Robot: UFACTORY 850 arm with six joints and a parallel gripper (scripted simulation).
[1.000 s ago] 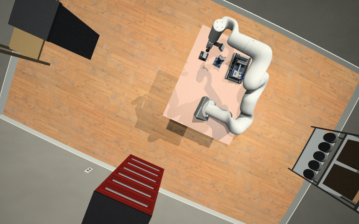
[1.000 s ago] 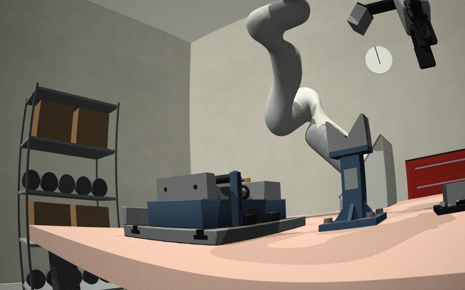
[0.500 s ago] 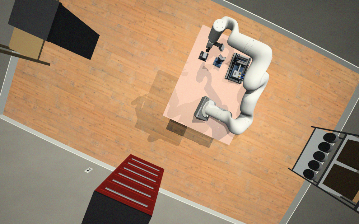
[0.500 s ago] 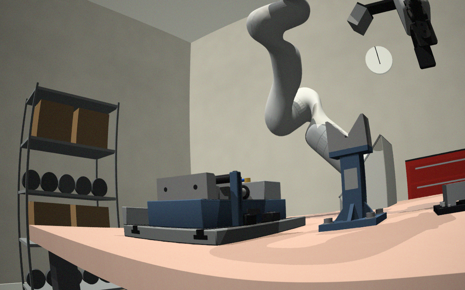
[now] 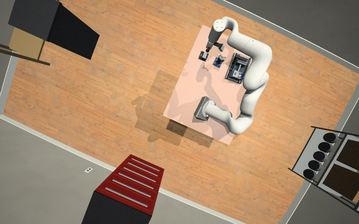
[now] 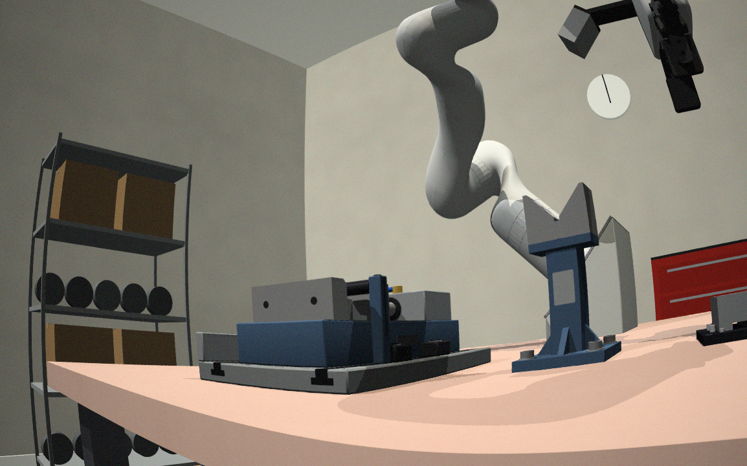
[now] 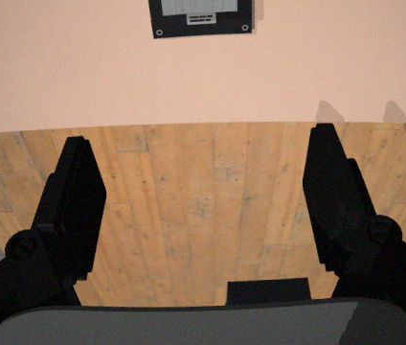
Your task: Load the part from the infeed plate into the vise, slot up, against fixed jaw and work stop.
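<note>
Now: hand 23 cm above the part. From my hand the other things lie so: cylinder rod: 39 cm to the right, 17 cm below, 2 cm ahead; then black infeed plate: 24 cm below, 1 cm to the left; then work stop rod: 34 cm to the right, 15 cm below, 10 cm ahead.
</note>
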